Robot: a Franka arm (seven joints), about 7 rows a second.
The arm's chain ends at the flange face. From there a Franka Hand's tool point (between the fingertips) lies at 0.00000 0.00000 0.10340 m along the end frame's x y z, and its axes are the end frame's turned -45 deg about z.
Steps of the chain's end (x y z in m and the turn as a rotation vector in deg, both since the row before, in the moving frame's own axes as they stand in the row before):
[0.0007, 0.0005, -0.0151, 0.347, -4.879, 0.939]
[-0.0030, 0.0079, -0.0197, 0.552, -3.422, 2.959]
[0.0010, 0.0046, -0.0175, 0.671, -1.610, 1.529]
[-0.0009, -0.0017, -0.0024, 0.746, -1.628, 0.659]
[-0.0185, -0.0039, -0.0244, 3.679, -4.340, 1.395]
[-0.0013, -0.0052, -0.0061, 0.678, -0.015, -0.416]
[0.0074, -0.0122, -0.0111, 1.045, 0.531, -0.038]
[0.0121, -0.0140, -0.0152, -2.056, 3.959, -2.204]
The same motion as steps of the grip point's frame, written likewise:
[-0.0056, -0.0059, -0.0155, 3.695, -3.205, 0.939]
[-0.0112, -0.0017, -0.0199, 2.810, -2.029, 2.959]
[-0.0037, 0.0010, -0.0175, 1.613, -0.664, 1.529]
[-0.0005, -0.0049, -0.0025, 1.679, -0.624, 0.659]
[-0.0110, -0.0261, -0.0249, 5.670, -0.467, 1.395]
[0.0036, -0.0055, -0.0061, 0.490, 0.469, -0.416]
[0.0159, -0.0041, -0.0111, 0.363, 1.114, -0.038]
[0.0210, 0.0063, -0.0155, -4.253, 1.346, -2.204]

